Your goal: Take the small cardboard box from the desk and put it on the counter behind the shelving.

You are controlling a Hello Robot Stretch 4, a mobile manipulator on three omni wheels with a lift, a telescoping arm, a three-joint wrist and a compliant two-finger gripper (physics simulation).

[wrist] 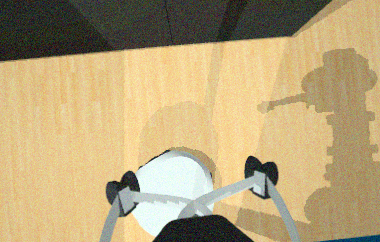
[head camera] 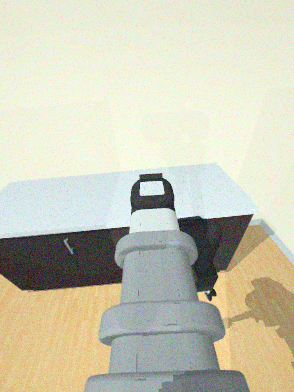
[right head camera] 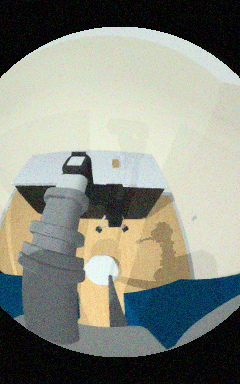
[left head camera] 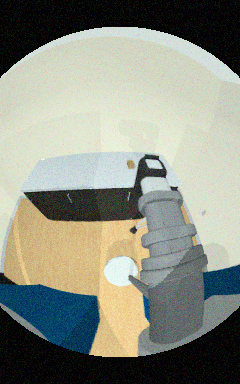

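Where they show: gripper, between the fingertips: [wrist: 192, 177] [right head camera: 111, 230] [left head camera: 144, 229]; robot's base, origin of its link: [wrist: 174, 187] [right head camera: 101, 268] [left head camera: 120, 269].
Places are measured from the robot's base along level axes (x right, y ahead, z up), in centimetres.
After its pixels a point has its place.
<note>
The small cardboard box [left head camera: 131, 164] {y 94.5, x 9.7, z 92.8 cm} [right head camera: 115, 163] {y 94.5, x 9.5, z 92.8 cm} lies on the pale top of a long dark-fronted counter [head camera: 60, 205] {y 88.1, x -60.2, z 88.2 cm} [left head camera: 75, 172] {y 87.5, x -46.7, z 88.2 cm} [right head camera: 40, 167] {y 90.8, x -78.7, z 88.2 cm}, towards the back. It does not show in the wrist view; the arm may hide it in the head view. My gripper [right head camera: 112, 229] {y 27.1, x 8.7, z 99.1 cm} [wrist: 192, 177] {y 27.1, x 8.7, z 99.1 cm} is open, with its two fingers well apart and no object between them. It hangs in front of the counter, below the level of its top and above the wooden floor, apart from the box. In the left head view the arm hides part of the gripper.
A white round disc [left head camera: 121, 271] {y -0.9, x 0.7, z 18.7 cm} [right head camera: 102, 270] {y -1.0, x 1.6, z 18.7 cm} [wrist: 170, 175] {y 10.6, x -0.3, z 18.7 cm} shows below the gripper. The counter's dark front has handles [head camera: 68, 246] [left head camera: 69, 198]. A pale wall rises behind it. Blue surfaces [left head camera: 60, 310] [right head camera: 160, 310] flank the wooden floor near my base. Shelving cannot be made out.
</note>
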